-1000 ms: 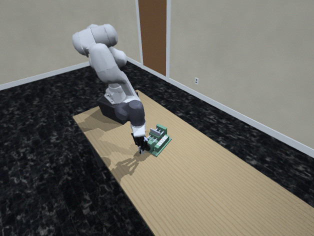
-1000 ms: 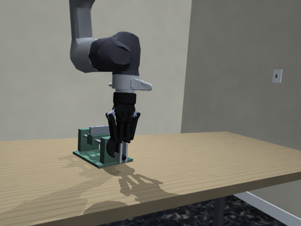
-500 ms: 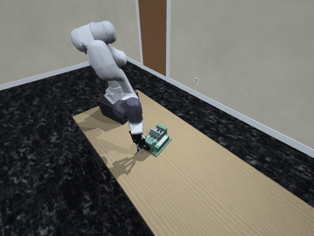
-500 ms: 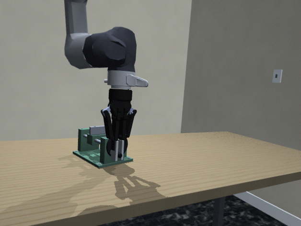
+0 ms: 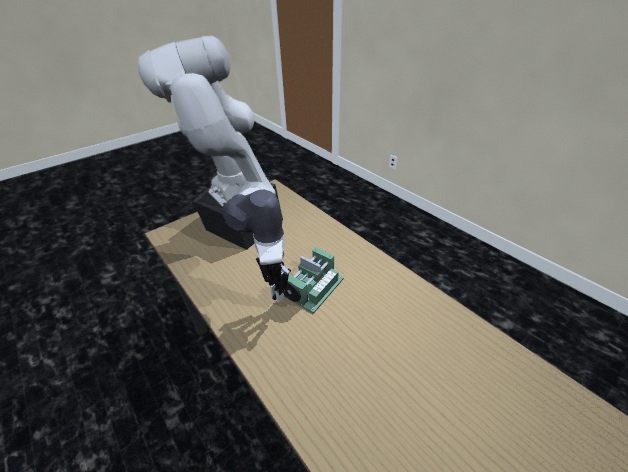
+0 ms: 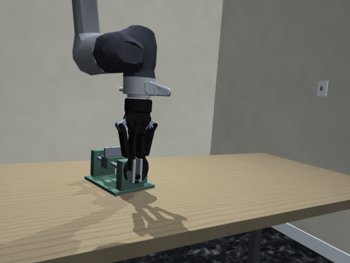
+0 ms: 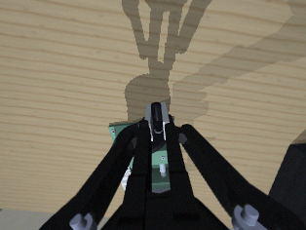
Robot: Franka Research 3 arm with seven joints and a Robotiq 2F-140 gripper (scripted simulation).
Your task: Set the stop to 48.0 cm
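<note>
Right now my hand is 30 mm short of the stop block, 160 mm to the right of it and 10 mm below it. Also, from my hand: black handwheel 10 mm ahead, 20 mm to the left, 10 mm below.
</note>
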